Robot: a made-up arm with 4 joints.
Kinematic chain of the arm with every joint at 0, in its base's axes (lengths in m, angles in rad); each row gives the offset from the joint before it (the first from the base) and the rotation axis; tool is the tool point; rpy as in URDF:
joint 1: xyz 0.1 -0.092 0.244 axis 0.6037 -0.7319 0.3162
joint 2: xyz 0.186 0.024 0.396 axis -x
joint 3: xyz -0.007 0.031 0.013 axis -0.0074 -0.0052 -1
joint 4: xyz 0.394 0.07 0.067 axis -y
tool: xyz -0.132 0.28 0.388 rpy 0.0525 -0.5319 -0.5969
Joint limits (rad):
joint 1: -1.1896..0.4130
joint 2: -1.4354..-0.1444
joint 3: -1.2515..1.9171
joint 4: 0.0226..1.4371
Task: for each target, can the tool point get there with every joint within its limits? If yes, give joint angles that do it. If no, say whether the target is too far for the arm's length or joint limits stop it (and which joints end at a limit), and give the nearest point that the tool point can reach.
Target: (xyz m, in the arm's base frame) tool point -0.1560 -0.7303 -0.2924
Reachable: no: joint limits stop it (at a limit: joint 2, joint 3, joint 4) | nearest point 0.4673 -0.6155 0.4032 | short by 0.941 m
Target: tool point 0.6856 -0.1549 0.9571
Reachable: yes | joints -0.2681 -1.0676 0.6216 0.5551
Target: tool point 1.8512 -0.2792 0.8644
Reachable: no: too far | nearest point 1.1046 -0.1178 0.5874 | short by 0.813 m
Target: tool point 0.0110 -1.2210 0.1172
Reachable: no: joint limits stop it (at a limit: joint 1, joint 2, joint 3, joint 4) | nearest point 0.4612 -0.6177 0.4096 | short by 0.808 m
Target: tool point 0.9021 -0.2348 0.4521
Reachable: yes | joints -1.0397 -1.2391 1.0908 0.7035
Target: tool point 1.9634 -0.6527 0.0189
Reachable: no: too far | nearest point 1.1390 -0.1700 0.3486 | short by 1.011 m
